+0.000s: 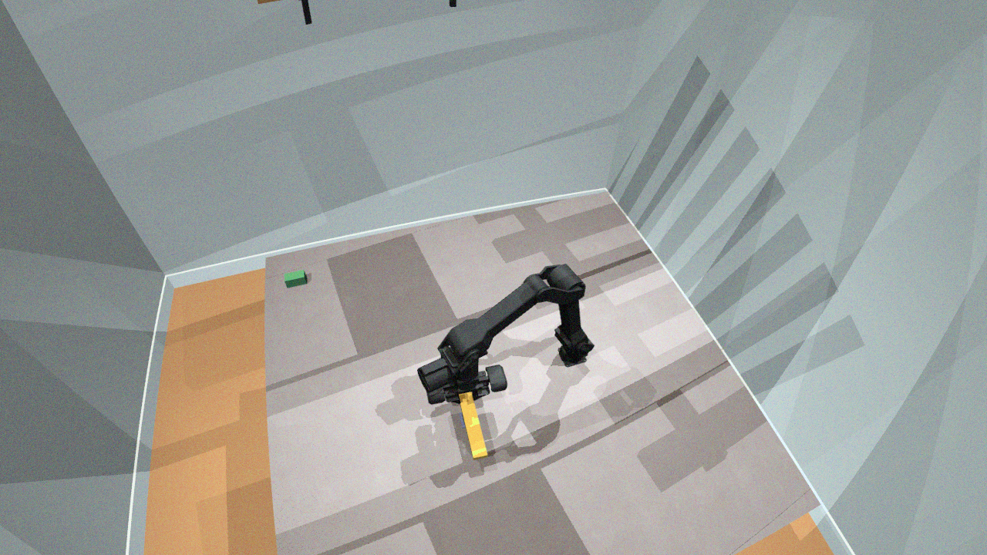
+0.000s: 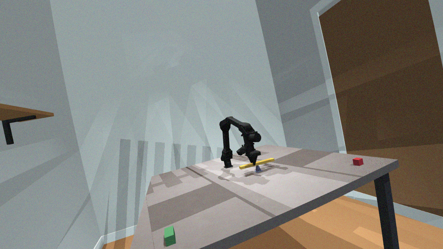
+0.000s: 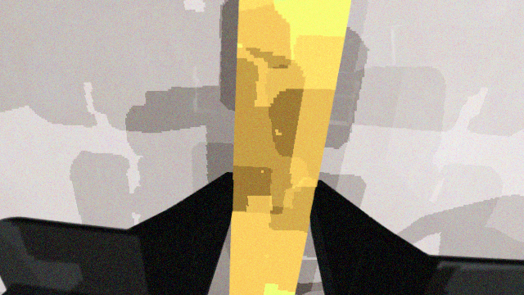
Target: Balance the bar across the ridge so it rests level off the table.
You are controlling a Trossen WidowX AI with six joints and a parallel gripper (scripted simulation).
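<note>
My gripper tip is 3 cm to the right of the yellow bar. From my gripper tip the other things lie so: red cube: 41 cm ahead, 43 cm to the left, 4 cm below; then green block: 41 cm ahead, 57 cm to the right, 4 cm below.
</note>
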